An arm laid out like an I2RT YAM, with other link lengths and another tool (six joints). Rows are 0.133 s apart.
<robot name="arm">
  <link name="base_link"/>
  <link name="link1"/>
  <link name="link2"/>
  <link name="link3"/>
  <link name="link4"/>
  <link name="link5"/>
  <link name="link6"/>
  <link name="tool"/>
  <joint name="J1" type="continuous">
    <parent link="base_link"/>
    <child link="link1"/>
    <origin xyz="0 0 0.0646" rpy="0 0 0"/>
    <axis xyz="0 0 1"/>
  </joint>
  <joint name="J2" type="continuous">
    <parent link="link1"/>
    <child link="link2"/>
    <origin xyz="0.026 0.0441 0.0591" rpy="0 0 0"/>
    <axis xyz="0 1 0"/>
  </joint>
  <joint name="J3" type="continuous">
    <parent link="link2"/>
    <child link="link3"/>
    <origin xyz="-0.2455 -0.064 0" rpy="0 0 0"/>
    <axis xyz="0 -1 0"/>
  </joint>
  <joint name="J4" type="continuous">
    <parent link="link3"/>
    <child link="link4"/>
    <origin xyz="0.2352 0.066 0.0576" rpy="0 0 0"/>
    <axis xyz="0 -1 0"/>
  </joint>
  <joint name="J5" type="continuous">
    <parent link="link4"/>
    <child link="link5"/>
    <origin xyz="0.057 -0.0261 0.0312" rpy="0 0 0"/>
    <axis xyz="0 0 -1"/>
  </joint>
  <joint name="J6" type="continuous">
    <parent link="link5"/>
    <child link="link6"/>
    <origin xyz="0.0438 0 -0.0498" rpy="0 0 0"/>
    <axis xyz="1 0 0"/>
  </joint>
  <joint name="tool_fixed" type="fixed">
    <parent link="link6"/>
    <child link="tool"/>
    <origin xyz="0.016 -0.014 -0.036" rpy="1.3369 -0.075 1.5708"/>
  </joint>
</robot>
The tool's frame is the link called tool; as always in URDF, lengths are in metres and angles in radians. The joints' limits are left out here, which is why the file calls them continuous.
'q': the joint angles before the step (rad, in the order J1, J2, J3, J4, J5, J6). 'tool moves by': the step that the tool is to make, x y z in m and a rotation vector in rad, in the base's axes. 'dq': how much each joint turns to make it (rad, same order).
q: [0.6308 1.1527 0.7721 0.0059 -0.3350 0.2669]
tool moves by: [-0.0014 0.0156 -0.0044 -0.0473 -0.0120 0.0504]
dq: [0.0631 0.0615 0.0312 -0.0015 0.0287 -0.0384]
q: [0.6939 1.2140 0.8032 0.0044 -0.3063 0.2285]
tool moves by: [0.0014 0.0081 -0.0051 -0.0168 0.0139 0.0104]
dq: [0.0223 0.0444 0.0155 0.0078 0.0124 0.0014]
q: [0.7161 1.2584 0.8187 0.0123 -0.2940 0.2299]
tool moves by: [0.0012 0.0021 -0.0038 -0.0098 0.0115 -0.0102]
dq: [0.0050 0.0195 0.0022 0.0041 0.0137 0.0068]
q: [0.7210 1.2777 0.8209 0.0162 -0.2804 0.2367]
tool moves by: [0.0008 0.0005 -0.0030 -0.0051 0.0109 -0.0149]
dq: [0.0008 0.0107 -0.0019 0.0038 0.0127 0.0102]
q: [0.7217 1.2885 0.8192 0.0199 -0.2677 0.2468]
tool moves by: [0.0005 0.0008 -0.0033 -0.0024 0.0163 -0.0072]
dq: [0.0000 0.0122 -0.0016 0.0031 0.0025 0.0116]
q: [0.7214 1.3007 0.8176 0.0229 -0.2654 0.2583]
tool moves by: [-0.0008 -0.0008 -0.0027 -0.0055 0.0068 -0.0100]
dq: [0.0011 0.0007 -0.0084 0.0017 0.0098 0.0055]
